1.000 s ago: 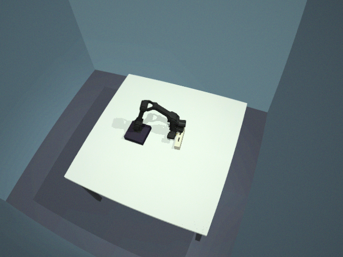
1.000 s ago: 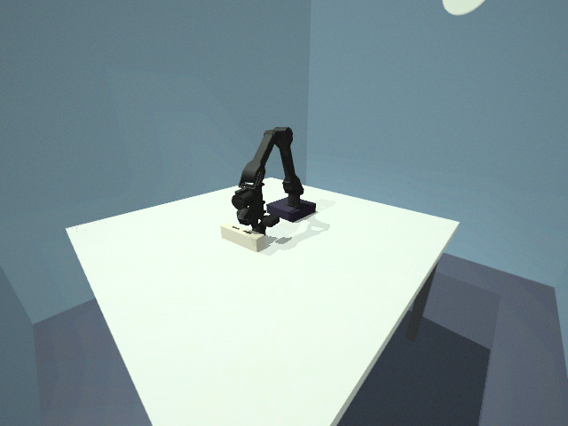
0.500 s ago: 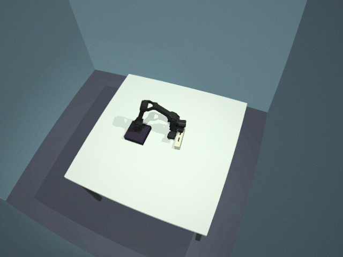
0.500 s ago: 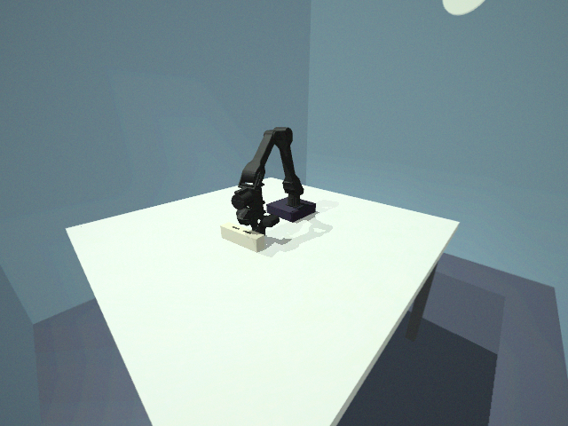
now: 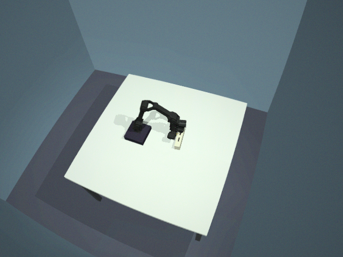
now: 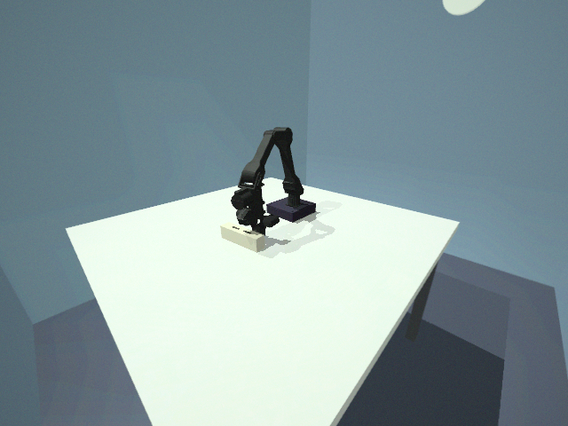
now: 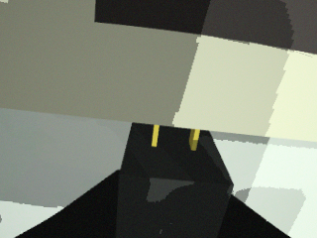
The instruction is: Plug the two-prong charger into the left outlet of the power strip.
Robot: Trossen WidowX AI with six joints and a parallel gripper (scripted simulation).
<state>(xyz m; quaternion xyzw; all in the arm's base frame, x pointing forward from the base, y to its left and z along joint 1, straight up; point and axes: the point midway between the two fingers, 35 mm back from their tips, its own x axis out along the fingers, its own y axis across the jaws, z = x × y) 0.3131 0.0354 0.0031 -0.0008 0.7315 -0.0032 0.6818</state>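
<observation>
Now: gripper tip 2 cm short of the two-prong charger and 1 cm below it.
</observation>
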